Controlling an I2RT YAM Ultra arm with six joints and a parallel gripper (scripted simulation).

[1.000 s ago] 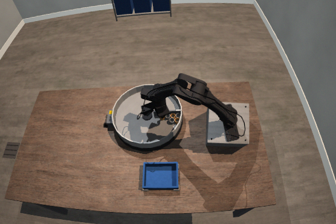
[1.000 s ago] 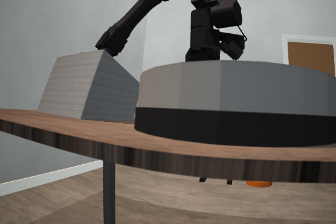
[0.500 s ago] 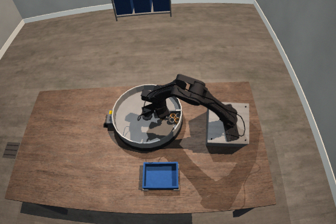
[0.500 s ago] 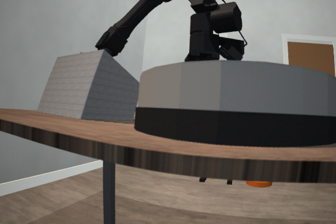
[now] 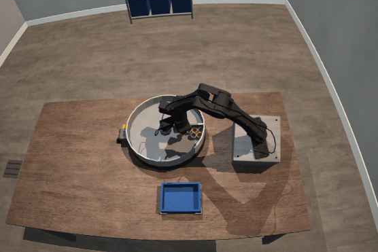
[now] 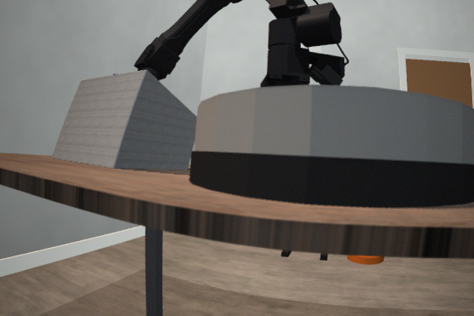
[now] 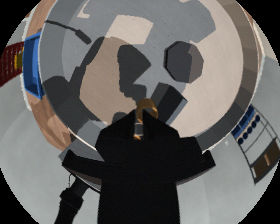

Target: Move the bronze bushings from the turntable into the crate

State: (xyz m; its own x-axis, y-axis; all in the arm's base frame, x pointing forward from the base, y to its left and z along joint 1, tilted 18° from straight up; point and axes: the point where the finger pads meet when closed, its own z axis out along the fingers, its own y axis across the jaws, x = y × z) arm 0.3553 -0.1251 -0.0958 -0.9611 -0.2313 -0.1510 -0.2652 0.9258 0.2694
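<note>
Right now the blue crate is 6 cm ahead of my hand, 34 cm to the left of it and 5 cm below it. Also, from my hand: grey turntable 9 cm ahead, 4 cm to the right, 3 cm below.
</note>
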